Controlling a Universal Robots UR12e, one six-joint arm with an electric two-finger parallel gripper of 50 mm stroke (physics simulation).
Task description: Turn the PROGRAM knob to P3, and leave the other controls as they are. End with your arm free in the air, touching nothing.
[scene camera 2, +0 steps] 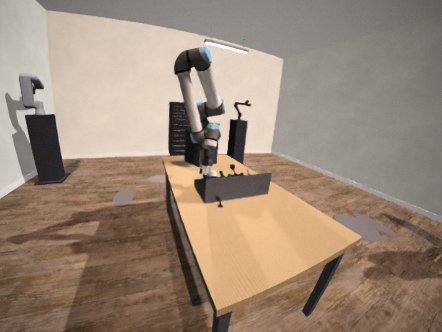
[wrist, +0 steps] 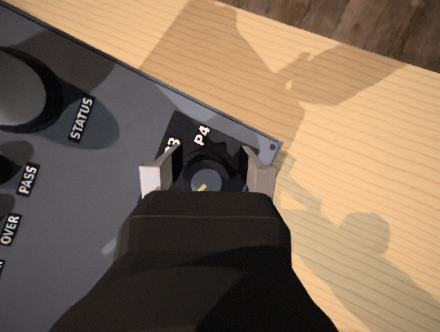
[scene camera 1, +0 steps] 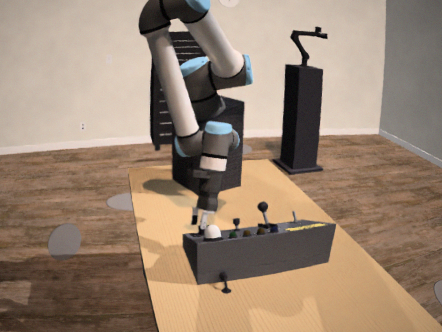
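Seen in the pictures: gripper, fingertip midpoint: (scene camera 2: 203, 174) (wrist: 211, 157) (scene camera 1: 198, 226); arm's base, origin of the base link: (scene camera 2: 202, 127) (scene camera 1: 206, 111).
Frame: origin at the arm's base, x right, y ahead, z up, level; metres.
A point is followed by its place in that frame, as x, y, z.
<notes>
The dark grey control box (scene camera 1: 265, 256) @(0.046, 0.833, -0.301) (scene camera 2: 237, 188) @(0.054, 0.833, -0.306) (wrist: 75, 215) @(0.124, 0.728, -0.259) stands on the table. The PROGRAM knob (wrist: 206, 180) @(0.197, 0.623, -0.266) is a round dark knob with a grey top, on a black plate near the box's corner. Its yellow mark slants down-left in the wrist view, and its lower end is hidden by the gripper body. The P4 label (wrist: 201, 135) @(0.235, 0.647, -0.288) shows above the knob. The P3 label (wrist: 173, 144) @(0.217, 0.668, -0.279) is partly covered by the left finger. Other position labels are hidden. My gripper (scene camera 1: 199, 224) @(0.218, 0.626, -0.267) (wrist: 211, 157) @(0.218, 0.626, -0.267) is open, with one finger on each side of the knob; contact cannot be told.
A white dome (scene camera 1: 212, 232) @(0.221, 0.796, -0.196) (wrist: 20, 92) @(0.218, 0.750, -0.210) stands beside the STATUS label. A black-ball lever (scene camera 1: 263, 206) @(-0.043, 0.602, -0.232), a small toggle (scene camera 1: 294, 216) @(-0.161, 0.645, -0.274) and several buttons stand farther along the box. A small dark stand (scene camera 1: 225, 283) @(0.197, 0.867, -0.360) (scene camera 2: 220, 202) @(0.194, 0.870, -0.363) is in front of the box on the table (scene camera 1: 250, 312) @(0.165, 1.010, -0.386) (scene camera 2: 260, 260) @(0.235, 1.316, -0.386).
</notes>
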